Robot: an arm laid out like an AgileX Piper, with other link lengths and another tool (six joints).
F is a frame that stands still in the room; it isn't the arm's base.
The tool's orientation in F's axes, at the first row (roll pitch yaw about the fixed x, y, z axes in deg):
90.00, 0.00, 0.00
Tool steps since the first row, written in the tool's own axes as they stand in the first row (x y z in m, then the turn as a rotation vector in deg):
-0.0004, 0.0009, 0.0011, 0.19, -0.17, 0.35
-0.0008, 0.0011, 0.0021, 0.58, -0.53, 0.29
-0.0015, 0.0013, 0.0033, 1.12, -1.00, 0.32
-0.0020, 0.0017, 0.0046, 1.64, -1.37, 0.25
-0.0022, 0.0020, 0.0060, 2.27, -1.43, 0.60
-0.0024, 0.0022, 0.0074, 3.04, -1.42, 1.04
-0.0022, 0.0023, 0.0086, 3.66, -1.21, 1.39
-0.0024, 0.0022, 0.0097, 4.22, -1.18, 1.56
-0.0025, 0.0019, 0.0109, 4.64, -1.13, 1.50
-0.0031, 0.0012, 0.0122, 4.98, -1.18, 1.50
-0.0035, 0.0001, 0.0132, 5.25, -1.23, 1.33
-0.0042, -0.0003, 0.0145, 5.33, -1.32, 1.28
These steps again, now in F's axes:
-0.0004, -0.0011, 0.0009, 0.19, -0.35, -0.17
-0.0008, -0.0021, 0.0011, 0.58, -0.29, -0.53
-0.0015, -0.0033, 0.0013, 1.12, -0.32, -1.00
-0.0020, -0.0046, 0.0017, 1.64, -0.25, -1.37
-0.0022, -0.0060, 0.0020, 2.27, -0.60, -1.43
-0.0024, -0.0074, 0.0022, 3.04, -1.04, -1.42
-0.0022, -0.0086, 0.0023, 3.66, -1.39, -1.21
-0.0024, -0.0097, 0.0022, 4.22, -1.56, -1.18
-0.0025, -0.0109, 0.0019, 4.64, -1.50, -1.13
-0.0031, -0.0122, 0.0012, 4.98, -1.50, -1.18
-0.0035, -0.0132, 0.0001, 5.25, -1.33, -1.23
-0.0042, -0.0145, -0.0003, 5.33, -1.28, -1.32

